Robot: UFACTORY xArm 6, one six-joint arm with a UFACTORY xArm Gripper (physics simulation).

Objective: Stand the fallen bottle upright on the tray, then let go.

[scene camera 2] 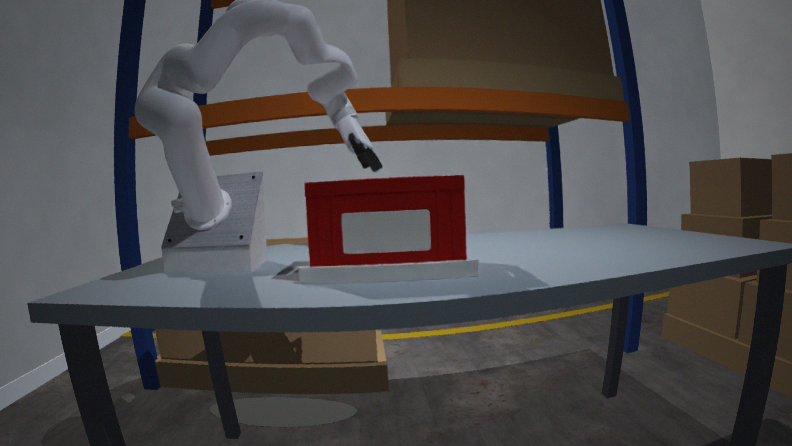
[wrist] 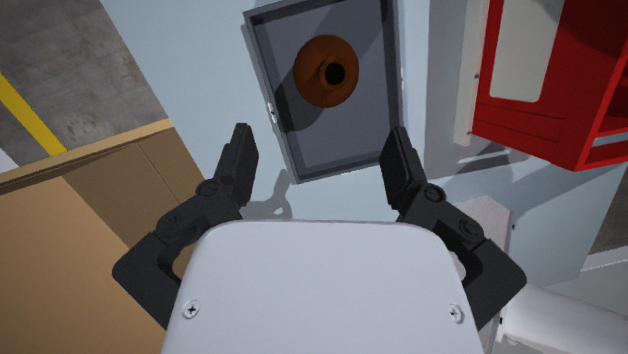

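Seen in the pictures: gripper, fingertip midpoint: [scene camera 2: 373,167] [wrist: 320,141]; arm's base, link origin: [scene camera 2: 208,209].
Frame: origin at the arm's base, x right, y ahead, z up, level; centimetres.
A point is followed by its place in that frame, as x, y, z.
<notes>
The brown bottle [wrist: 311,70] @[-19.0, 46.3, -1.4] stands upright inside the grey tray [wrist: 360,136] @[-14.0, 33.8, -13.2] in the wrist view, seen from above with its dark round mouth facing up. It is apart from the tray's walls. My gripper [scene camera 2: 373,165] @[-20.4, 42.3, 8.4] [wrist: 320,141] @[-20.4, 42.3, 8.4] is open and empty, its two black fingers wide apart. It is in the air above the height of the red crate in the scene view, apart from the bottle. The bottle and the tray do not show in the scene view, where the red crate blocks part of the table.
The red crate [scene camera 2: 387,199] @[23.5, 39.7, 0.1] [wrist: 522,117] @[3.8, 32.6, -3.2] stands beside the tray, with a low white strip [scene camera 2: 387,272] @[24.6, 39.0, -12.1] [wrist: 470,75] @[3.4, 37.7, -11.3] along its base. The arm's base block [scene camera 2: 207,259] @[7.4, 1.3, -10.7] is at the table's left. A cardboard box [wrist: 65,240] shows beyond the table edge. An orange shelf beam [scene camera 2: 471,99] runs behind.
</notes>
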